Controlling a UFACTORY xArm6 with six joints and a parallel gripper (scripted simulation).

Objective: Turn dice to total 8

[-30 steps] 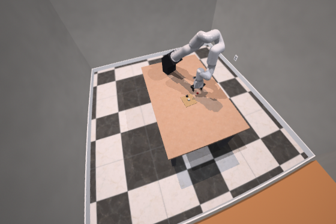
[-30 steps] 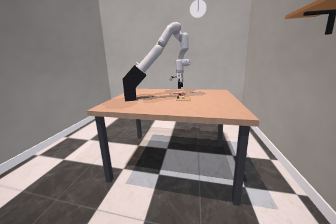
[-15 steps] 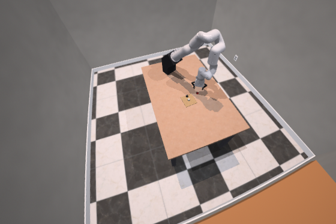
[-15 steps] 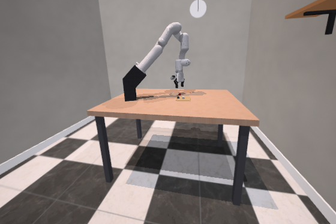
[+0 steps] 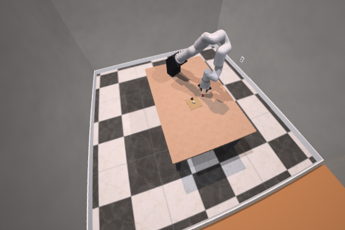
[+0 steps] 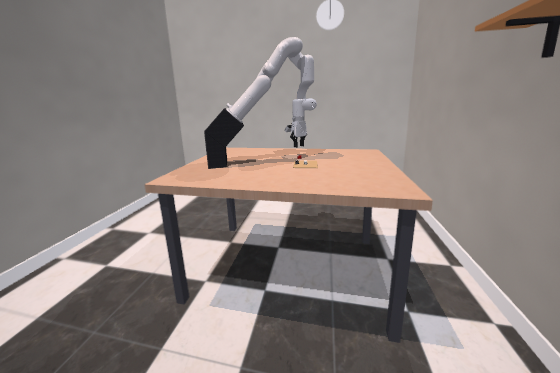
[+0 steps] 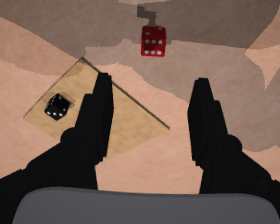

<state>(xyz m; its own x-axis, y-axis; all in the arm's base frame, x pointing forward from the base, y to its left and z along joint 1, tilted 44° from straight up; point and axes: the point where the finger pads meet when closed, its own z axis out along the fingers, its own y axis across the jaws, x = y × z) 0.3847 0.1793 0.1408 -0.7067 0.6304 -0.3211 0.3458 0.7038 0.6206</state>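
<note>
Now: the red die 9 cm below my hand. Also, from my hand: white die 8 cm ahead, 12 cm to the right, 9 cm below; tan mat 8 cm ahead, 12 cm to the right, 10 cm below.
</note>
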